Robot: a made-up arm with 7 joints.
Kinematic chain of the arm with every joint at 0, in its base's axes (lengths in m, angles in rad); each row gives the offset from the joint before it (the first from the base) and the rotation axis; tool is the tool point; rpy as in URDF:
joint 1: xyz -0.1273 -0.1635 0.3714 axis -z
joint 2: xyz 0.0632 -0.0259 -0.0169 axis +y
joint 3: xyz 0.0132 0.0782 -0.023 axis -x
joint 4: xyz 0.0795 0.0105 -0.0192 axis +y
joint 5: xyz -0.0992 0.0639 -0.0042 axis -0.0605 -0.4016 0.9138
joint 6: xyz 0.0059 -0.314 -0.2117 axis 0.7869 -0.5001 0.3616
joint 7: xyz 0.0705 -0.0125 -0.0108 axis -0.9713 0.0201 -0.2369
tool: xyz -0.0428 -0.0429 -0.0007 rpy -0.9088 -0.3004 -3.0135
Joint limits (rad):
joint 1: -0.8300..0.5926
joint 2: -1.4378..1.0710
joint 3: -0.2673..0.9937
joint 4: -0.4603..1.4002
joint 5: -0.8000..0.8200
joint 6: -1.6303..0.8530
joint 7: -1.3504..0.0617
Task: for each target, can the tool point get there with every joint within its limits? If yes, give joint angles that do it. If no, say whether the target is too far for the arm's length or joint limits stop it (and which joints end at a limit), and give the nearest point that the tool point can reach.
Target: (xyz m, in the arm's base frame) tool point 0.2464 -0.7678 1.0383
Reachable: no: too far | nearest point 0.0784 -0.4457 0.6635 | short by 0.522 m
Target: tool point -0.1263 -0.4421 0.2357
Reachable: yes | joints -0.6588 -0.6976 0.4703 0.6615 -0.3888 -0.6770 -0.9326
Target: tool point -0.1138 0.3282 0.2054
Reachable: no: joint limits stop it (at a limit: joint 1, joint 2, joint 3, joint 4, joint 5, joint 7) | nearest point -0.2132 0.2118 0.2434 | short by 0.158 m
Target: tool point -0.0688 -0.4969 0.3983
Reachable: yes | joints -0.5440 0.6510 0.5548 0.0479 -0.3634 -0.9887 -1.2363
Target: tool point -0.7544 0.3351 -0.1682
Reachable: no: too far | nearest point -0.4293 0.0250 0.1004 | short by 0.523 m
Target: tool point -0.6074 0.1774 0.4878
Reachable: no: joint limits stop it (at a limit: joint 3, joint 4, joint 5, joint 7) | nearest point -0.4455 0.0624 0.4485 | short by 0.202 m
